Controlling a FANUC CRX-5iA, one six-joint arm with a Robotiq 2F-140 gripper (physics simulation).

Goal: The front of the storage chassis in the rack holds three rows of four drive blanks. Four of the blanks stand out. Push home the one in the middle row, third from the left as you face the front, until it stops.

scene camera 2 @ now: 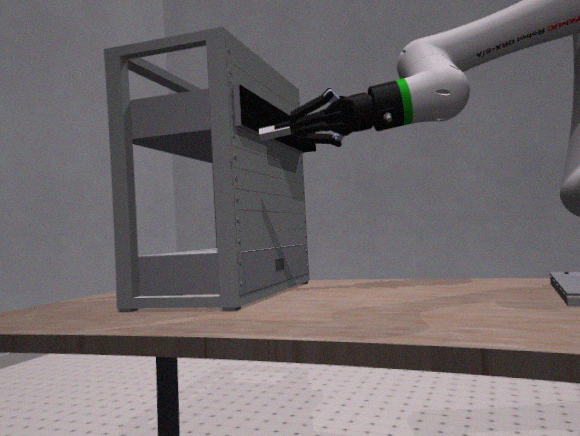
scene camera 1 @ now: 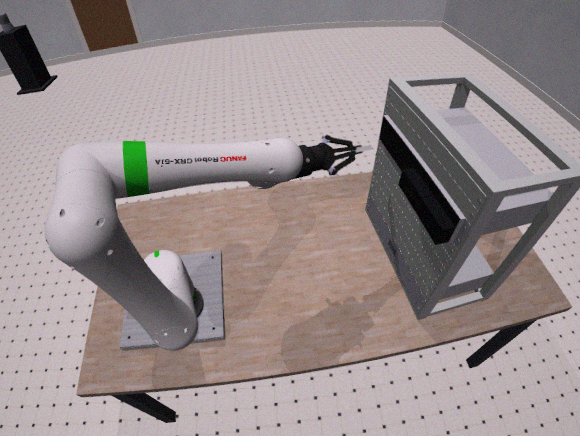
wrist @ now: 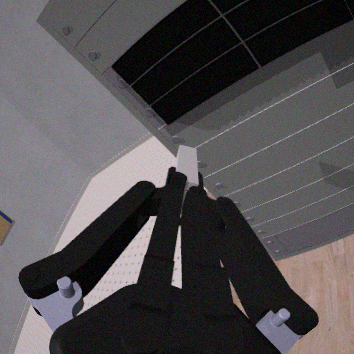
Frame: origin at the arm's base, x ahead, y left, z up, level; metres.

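Seen in the pictures: gripper, fingertip midpoint: point(scene camera 2: 259, 134) point(scene camera 1: 369, 147) point(wrist: 184, 159).
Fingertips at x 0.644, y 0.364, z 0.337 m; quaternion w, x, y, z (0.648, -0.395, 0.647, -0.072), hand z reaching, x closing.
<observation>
Offsets run from my fingertips to a thing's top centre. "*": to the spot under its first point. Level surfaces: height alone.
The storage chassis front {* dy -0.070, dx +0.048, dz +0.069 m} point(scene camera 1: 392, 142) point(scene camera 2: 254, 107) point(wrist: 195, 42) is a black band high in the grey rack {dy -0.175, dx +0.225, dz +0.221 m} point(scene camera 1: 535, 181) point(scene camera 2: 225, 175), with thin seams between blanks in the wrist view. A black block of blanks {dy -0.360, dx +0.125, dz +0.081 m} point(scene camera 1: 430, 207) stands out toward the right end as one faces the front; single blanks in it cannot be told apart. My gripper point(scene camera 1: 361, 149) point(scene camera 2: 276, 132) point(wrist: 184, 159) is shut and empty, its pale tips pointing at the rack. It is in front of the rack, apart from it. In the wrist view the tips appear below the front's lower left corner. The fingers hide part of the front in scene camera 2.
Grey panels {* dy -0.140, dx +0.076, dz -0.128 m} point(scene camera 2: 267, 200) point(wrist: 280, 135) with side screws lie below the chassis. The rack stands on a wooden table {dz -0.364 m} point(scene camera 1: 260, 320) point(scene camera 2: 380, 320). The arm's base plate point(scene camera 1: 212, 290) is at the table's other end. A black pedestal point(scene camera 1: 25, 57) stands far off on the floor.
</observation>
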